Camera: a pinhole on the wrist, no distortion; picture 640 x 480 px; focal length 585.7 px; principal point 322.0 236.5 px. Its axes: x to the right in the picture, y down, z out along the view. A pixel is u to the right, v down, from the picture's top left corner.
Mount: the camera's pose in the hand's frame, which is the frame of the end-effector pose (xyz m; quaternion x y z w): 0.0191 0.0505 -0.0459 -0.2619 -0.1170 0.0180 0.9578
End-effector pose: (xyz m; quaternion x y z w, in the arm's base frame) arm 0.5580 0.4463 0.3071 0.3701 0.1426 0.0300 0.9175
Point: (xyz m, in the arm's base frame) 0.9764 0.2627 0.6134
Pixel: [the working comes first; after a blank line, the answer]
In the camera's frame: 0.3824 -0.2027 0.3747

outside the picture
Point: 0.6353 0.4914 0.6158
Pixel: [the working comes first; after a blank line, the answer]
In the camera's frame: 0.0611 0.0446 0.3096

437.5 320.9
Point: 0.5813 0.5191 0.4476
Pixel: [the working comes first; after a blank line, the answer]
In the camera's frame: 0.0128 0.0351 0.1377

376.6 386.0
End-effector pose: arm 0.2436 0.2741 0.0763 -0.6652 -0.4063 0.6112 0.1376
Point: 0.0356 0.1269 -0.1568
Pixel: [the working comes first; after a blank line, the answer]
In the camera's frame: 0.1382 -0.0613 0.3279

568.9 127.1
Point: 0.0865 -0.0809 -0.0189
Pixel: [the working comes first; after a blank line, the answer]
In the camera's frame: -0.0998 -0.0133 0.4042

177.4 217.2
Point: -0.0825 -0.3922 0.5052
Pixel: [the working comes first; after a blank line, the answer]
In the camera's frame: -0.6498 -0.2919 0.5459

outside the picture
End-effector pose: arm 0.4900 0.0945 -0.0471 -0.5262 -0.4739 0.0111 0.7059
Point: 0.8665 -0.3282 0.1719
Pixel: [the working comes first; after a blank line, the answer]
In the camera's frame: -0.0216 0.0750 -0.5723

behind the camera
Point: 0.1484 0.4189 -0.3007
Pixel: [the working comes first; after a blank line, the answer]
In the camera's frame: -0.0787 -0.1634 0.5399

236.6 59.3
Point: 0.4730 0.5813 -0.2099
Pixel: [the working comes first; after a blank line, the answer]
In the camera's frame: 0.2276 0.0357 0.4593

612.3 282.0
